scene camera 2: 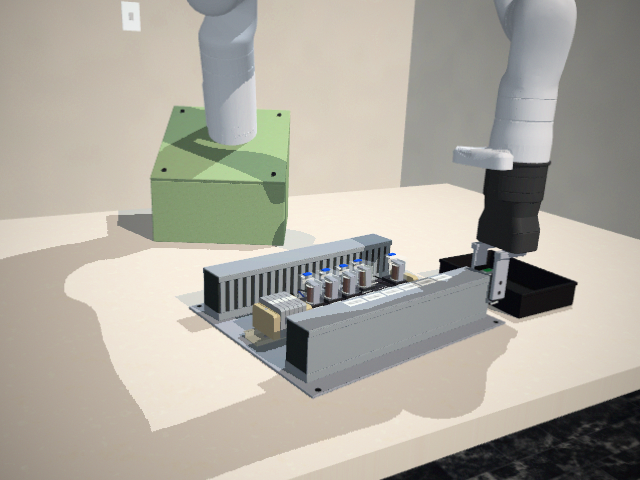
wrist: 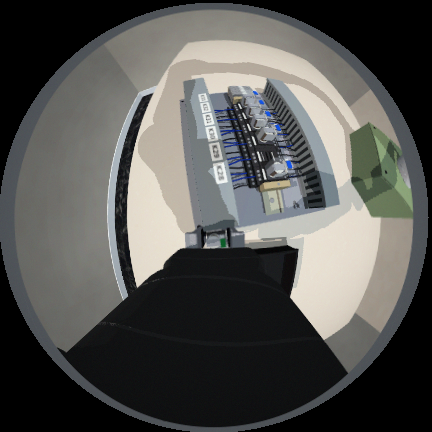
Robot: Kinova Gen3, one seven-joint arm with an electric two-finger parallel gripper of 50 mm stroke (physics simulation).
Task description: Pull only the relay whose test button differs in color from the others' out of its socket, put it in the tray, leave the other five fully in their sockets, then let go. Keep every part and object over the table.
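Pixels of known places: gripper, between the fingertips: (scene camera 2: 485, 293) (wrist: 215, 232); arm's base, origin of its link: (scene camera 2: 232, 131).
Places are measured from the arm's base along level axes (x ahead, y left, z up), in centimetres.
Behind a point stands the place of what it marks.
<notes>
My gripper (scene camera 2: 489, 279) @[y 0.5, x 56.8, z -15.3 cm] (wrist: 215, 232) @[y 0.5, x 56.8, z -15.3 cm] is shut on a clear relay with a green test button (scene camera 2: 487, 270) @[y 1.0, x 56.3, z -12.2 cm] (wrist: 223, 243) @[y 1.5, x 56.0, z -12.2 cm], held upright out of its socket. The gripper is low at the panel-side end of the black tray (scene camera 2: 547, 299) @[y 8.4, x 61.7, z -16.5 cm] (wrist: 281, 254) @[y 8.0, x 46.5, z -18.1 cm]. The front finger covers part of the tray's wall in the scene view; whether the relay is inside the tray walls I cannot tell. Five relays with blue buttons, among them the end one (scene camera 2: 397, 269) @[y -6.9, x 47.4, z -12.9 cm] (wrist: 276, 167) @[y -5.6, x 47.3, z -11.6 cm] and its neighbour across the empty socket (scene camera 2: 364, 276) @[y -12.7, x 46.6, z -12.9 cm] (wrist: 266, 133) @[y -10.8, x 46.5, z -11.8 cm], stand upright in the socket row. The held relay's lower part is hidden.
A grey wire duct (scene camera 2: 392, 320) @[y -18.4, x 56.2, z -14.0 cm] (wrist: 200, 175) @[y -6.9, x 56.6, z -12.1 cm] with white labels stands between the relays and the table's front edge. A slotted duct (scene camera 2: 289, 260) @[y -17.7, x 37.4, z -12.1 cm] (wrist: 300, 135) @[y -11.4, x 38.3, z -13.5 cm] stands behind them. A green base box (scene camera 2: 219, 211) @[y -9.4, x 9.0, z -12.5 cm] (wrist: 372, 172) @[y -2.2, x 15.7, z -9.9 cm] is at the back. The gripper is close to the front duct's end.
</notes>
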